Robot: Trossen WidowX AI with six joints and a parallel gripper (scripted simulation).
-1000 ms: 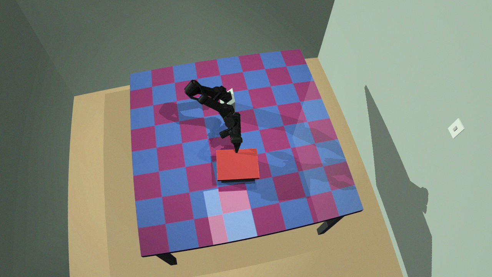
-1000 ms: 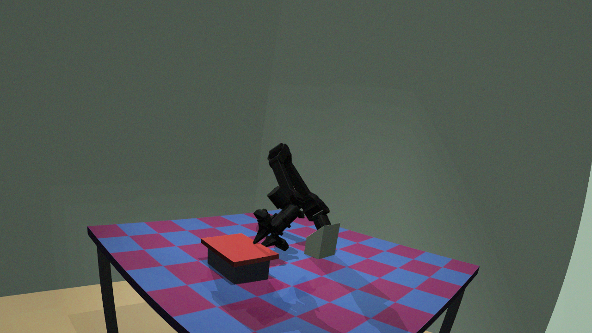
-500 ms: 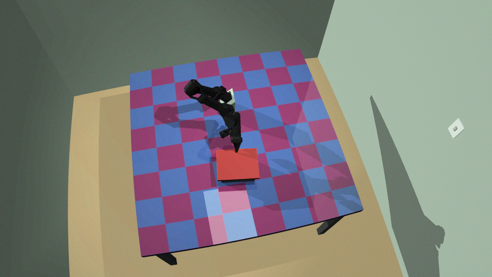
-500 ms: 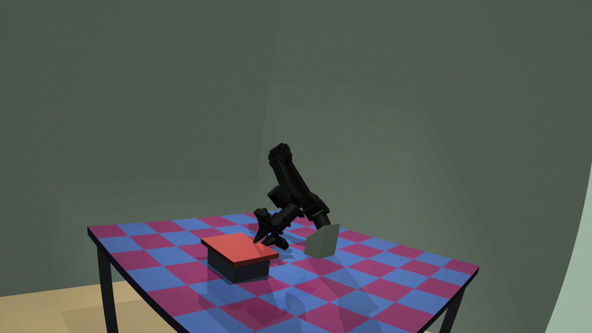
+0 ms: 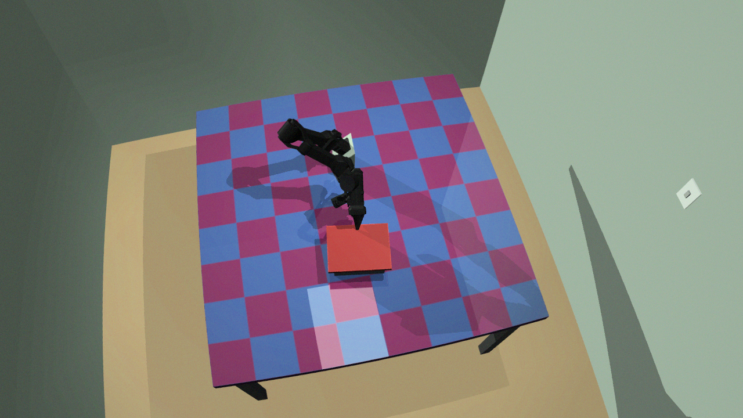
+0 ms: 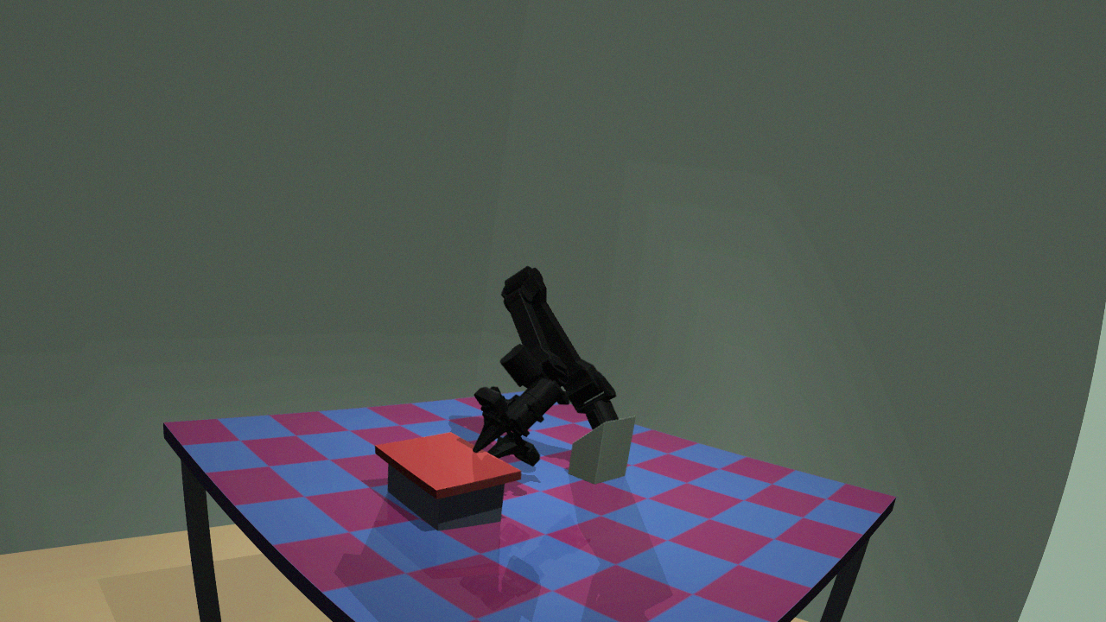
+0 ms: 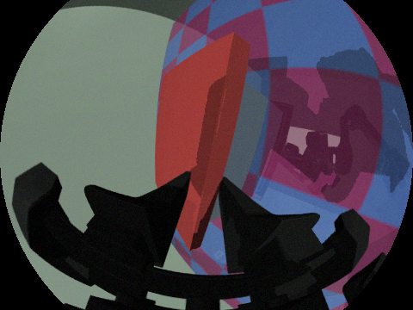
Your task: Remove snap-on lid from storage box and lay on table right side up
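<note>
Right now the red lid is 80 mm ahead of my gripper tip and 10 mm to the right of it. Round my gripper tip: grey storage box 80 mm ahead, 10 mm to the right, 50 mm below.
</note>
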